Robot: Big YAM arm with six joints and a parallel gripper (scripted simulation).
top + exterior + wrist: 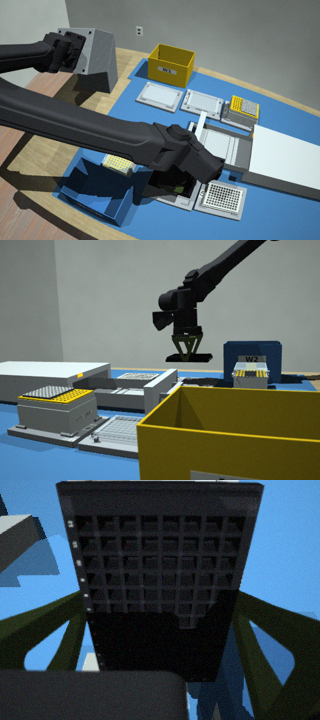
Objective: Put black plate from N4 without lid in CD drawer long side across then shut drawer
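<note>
Right now my hand is 20 cm to the right of the cooler drawer, 13 cm short of it and 6 cm above it. Also, from my hand: white plate (17 cm ahead, 7 cm below, 2 cm to the left); work nest N4 (8 cm below); black plate (right at my hand).
</note>
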